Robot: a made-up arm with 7 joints.
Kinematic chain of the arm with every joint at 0, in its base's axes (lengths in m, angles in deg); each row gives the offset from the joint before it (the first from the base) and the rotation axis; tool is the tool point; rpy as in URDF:
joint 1: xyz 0 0 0.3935 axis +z
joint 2: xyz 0 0 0 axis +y
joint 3: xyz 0 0 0.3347 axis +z
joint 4: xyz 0.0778 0 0 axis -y
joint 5: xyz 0.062 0 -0.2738 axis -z
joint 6: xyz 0 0 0 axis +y
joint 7: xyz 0.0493 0 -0.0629 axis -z
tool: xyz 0 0 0 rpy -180 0 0
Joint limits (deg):
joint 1: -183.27..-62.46
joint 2: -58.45..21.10
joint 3: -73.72..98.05
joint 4: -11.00..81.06
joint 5: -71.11..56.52
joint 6: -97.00..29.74
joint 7: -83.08..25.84
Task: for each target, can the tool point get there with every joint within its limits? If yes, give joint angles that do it. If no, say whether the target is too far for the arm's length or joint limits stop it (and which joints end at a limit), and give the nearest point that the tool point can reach.
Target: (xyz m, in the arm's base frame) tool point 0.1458 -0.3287 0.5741
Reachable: yes | joints -78.52 -4.99 11.26 37.64 -4.44 -9.78 -34.44
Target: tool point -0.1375 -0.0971 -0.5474
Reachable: no: too far | nearest point -0.1518 -0.1072 0.3172 | short by 0.865 m
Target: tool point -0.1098 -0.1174 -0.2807
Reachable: no: joint limits stop it (at a limit: joint 2) | nearest point -0.1236 -0.1321 0.3173 | short by 0.598 m
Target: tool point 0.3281 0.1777 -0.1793
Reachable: no: joint limits stop it (at a limit: joint 2, joint 3, joint 5) | nearest point 0.2372 0.1285 0.3413 | short by 0.531 m
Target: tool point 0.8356 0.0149 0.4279
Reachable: no: too far | nearest point 0.5588 0.0100 0.5124 | short by 0.289 m
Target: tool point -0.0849 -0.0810 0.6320
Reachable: yes | joints -83.15 -44.75 -22.95 7.30 1.33 -82.34 -19.34
